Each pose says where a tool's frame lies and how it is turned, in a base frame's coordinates. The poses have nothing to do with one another.
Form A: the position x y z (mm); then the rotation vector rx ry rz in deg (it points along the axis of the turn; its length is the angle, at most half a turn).
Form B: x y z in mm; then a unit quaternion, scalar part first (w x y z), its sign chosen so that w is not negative. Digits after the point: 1 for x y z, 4 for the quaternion.
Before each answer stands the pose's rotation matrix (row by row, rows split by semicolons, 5 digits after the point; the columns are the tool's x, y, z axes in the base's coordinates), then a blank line. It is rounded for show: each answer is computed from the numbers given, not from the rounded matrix.
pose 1, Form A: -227.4, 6.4, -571.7, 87.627, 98.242, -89.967
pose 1, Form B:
-0.35155 0.85373 -0.38414; 0.45759 -0.20128 -0.86608; -0.81672 -0.48025 -0.31990

-227.4, 6.4, -571.7, 0.1784, 0.5407, 0.6063, -0.5552
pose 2, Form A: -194.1, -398.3, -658.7, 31.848, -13.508, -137.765
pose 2, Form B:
-0.69855 0.55843 -0.44742; -0.63470 -0.77229 0.02705; -0.33043 0.30287 0.89392

-194.1, -398.3, -658.7, 0.3252, 0.2120, -0.0899, -0.9172
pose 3, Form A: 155.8, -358.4, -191.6, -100.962, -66.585, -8.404
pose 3, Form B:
0.53463 0.75384 -0.38196; 0.63529 -0.06046 0.76990; 0.55729 -0.65427 -0.51123

155.8, -358.4, -191.6, 0.4907, -0.7257, -0.4786, -0.0604
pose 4, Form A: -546.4, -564.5, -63.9, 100.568, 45.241, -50.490
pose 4, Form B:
0.52531 0.82568 -0.20566; 0.11415 -0.30789 -0.94455; -0.84322 0.47271 -0.25599

-546.4, -564.5, -63.9, 0.4903, 0.7227, 0.3251, -0.3628
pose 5, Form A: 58.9, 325.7, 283.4, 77.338, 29.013, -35.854
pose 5, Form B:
0.73743 0.67512 -0.02006; -0.12122 0.10308 -0.98726; -0.66445 0.73047 0.15785

58.9, 325.7, 283.4, 0.7068, 0.6076, 0.2279, -0.2817
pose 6, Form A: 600.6, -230.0, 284.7, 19.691, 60.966, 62.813
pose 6, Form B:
0.05278 -0.55167 0.83239; 0.84848 0.46433 0.25393; -0.52659 0.69286 0.49259

600.6, -230.0, 284.7, 0.7088, 0.1548, 0.4793, 0.4938
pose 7, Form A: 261.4, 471.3, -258.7, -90.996, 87.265, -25.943
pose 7, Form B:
0.18686 -0.62180 0.76056; -0.93630 0.12161 0.32946; -0.29735 -0.77368 -0.55947

261.4, 471.3, -258.7, 0.4327, -0.6373, 0.6112, -0.1817
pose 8, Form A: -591.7, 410.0, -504.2, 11.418, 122.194, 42.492
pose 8, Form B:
-0.62842 -0.11535 0.76927; 0.38684 0.81164 0.43771; -0.67486 0.57265 -0.46543

-591.7, 410.0, -504.2, 0.4236, 0.0796, 0.8523, 0.2964
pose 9, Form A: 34.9, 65.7, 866.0, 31.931, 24.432, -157.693
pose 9, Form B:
-0.87969 0.34513 -0.32714; -0.22996 -0.91089 -0.34263; -0.41624 -0.22618 0.88067

34.9, 65.7, 866.0, 0.1501, 0.1940, 0.1484, -0.9580
